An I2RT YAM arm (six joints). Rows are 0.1 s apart.
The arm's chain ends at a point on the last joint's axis. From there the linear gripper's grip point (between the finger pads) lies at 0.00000 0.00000 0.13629 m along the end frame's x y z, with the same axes.
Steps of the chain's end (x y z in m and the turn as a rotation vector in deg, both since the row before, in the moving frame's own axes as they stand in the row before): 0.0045, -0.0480, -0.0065, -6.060, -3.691, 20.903; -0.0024, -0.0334, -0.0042, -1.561, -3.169, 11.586; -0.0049, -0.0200, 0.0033, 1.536, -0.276, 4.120; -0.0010, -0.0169, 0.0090, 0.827, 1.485, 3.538; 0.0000, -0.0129, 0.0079, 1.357, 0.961, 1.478; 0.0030, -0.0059, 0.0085, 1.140, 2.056, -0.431; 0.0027, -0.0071, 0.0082, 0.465, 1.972, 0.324
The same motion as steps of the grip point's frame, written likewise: -0.0067, -0.0355, -0.0075, -6.060, -3.691, 20.903; -0.0103, -0.0305, -0.0045, -1.561, -3.169, 11.586; -0.0054, -0.0237, 0.0032, 1.536, -0.276, 4.120; 0.0026, -0.0188, 0.0089, 0.827, 1.485, 3.538; 0.0023, -0.0161, 0.0078, 1.357, 0.961, 1.478; 0.0079, -0.0086, 0.0084, 1.140, 2.056, -0.431; 0.0074, -0.0082, 0.0081, 0.465, 1.972, 0.324
